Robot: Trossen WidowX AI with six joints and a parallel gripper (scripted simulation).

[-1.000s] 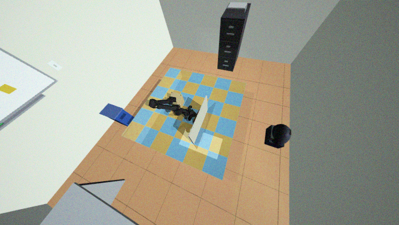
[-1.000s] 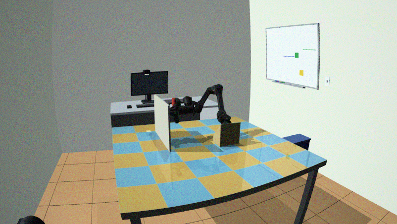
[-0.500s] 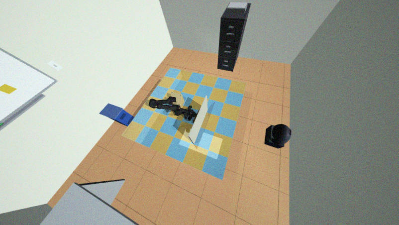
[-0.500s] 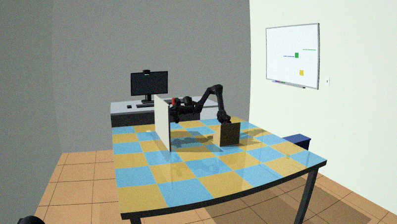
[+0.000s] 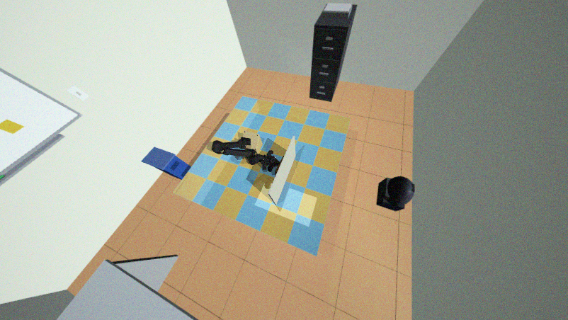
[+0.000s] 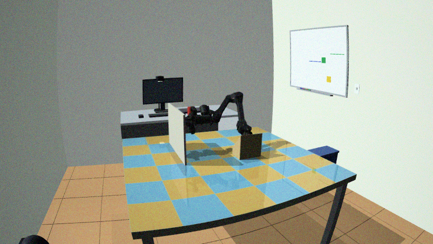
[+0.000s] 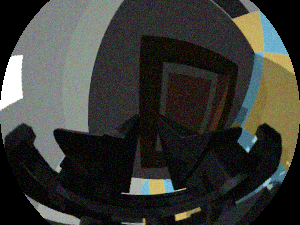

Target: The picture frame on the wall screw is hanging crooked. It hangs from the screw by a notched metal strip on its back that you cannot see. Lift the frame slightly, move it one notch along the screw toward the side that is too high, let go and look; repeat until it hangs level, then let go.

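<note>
My gripper tip is now 1 cm short of the picture frame, 1 cm to the left of it and 5 cm above it. Round my gripper tip: wall panel: 2 cm ahead, 2 cm to the right, 7 cm below.
</note>
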